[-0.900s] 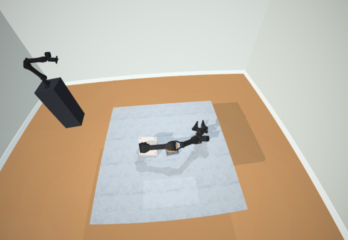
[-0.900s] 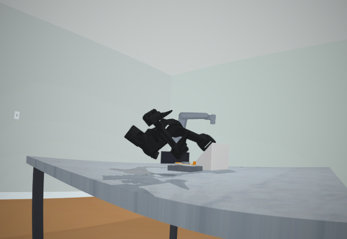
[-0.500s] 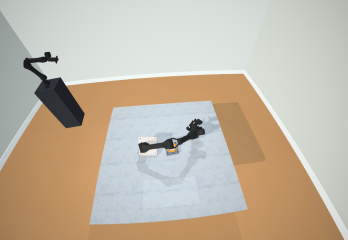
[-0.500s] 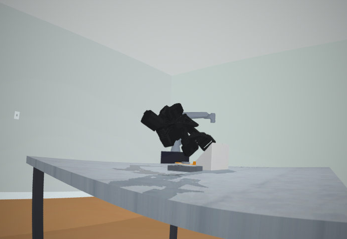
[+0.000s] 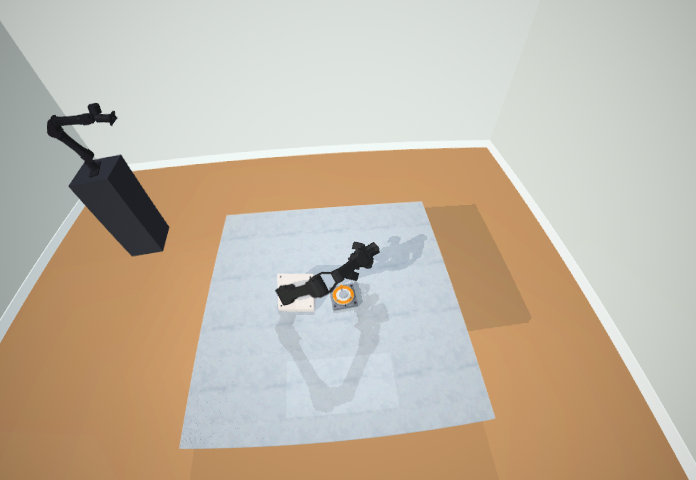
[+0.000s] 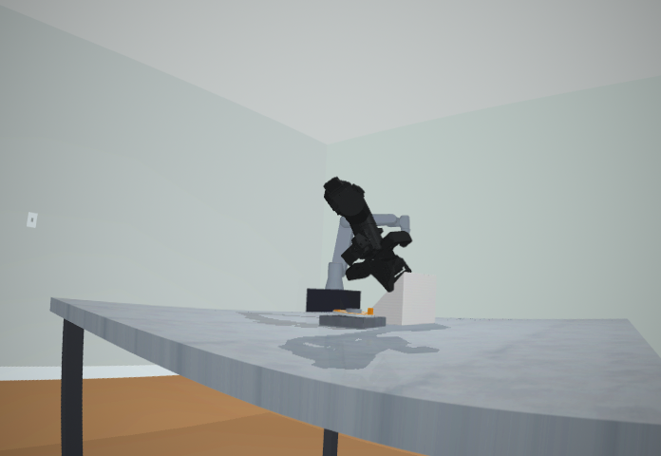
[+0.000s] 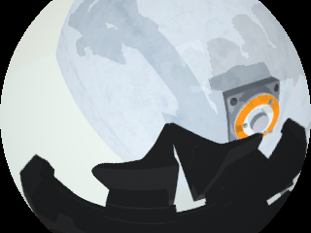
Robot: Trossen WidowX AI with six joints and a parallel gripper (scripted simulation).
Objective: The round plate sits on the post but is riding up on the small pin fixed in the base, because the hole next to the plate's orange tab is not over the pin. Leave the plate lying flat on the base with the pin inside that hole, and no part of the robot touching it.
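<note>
Right now the grey square base is 8 cm behind my gripper tip, 14 cm to the right of it and 6 cm below it.
</note>
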